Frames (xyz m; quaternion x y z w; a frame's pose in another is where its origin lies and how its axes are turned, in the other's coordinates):
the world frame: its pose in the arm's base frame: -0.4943 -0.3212 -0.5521 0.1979 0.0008 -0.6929 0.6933
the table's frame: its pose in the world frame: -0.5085 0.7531 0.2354 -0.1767 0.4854 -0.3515 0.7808
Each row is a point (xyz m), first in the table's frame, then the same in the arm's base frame.
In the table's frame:
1: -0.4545 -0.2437 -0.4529
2: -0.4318 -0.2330 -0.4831
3: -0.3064 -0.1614 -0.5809
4: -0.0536 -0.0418 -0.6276
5: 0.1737 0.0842 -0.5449
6: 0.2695 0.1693 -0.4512
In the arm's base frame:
1: 0.2398 0.5985 0.4423
2: 0.2420 0.6240 0.4126
3: 0.2541 0.6949 0.2537
4: 0.2342 0.6970 -0.0291
5: 0.2126 0.5734 -0.2713
6: 0.2215 0.4570 -0.3789

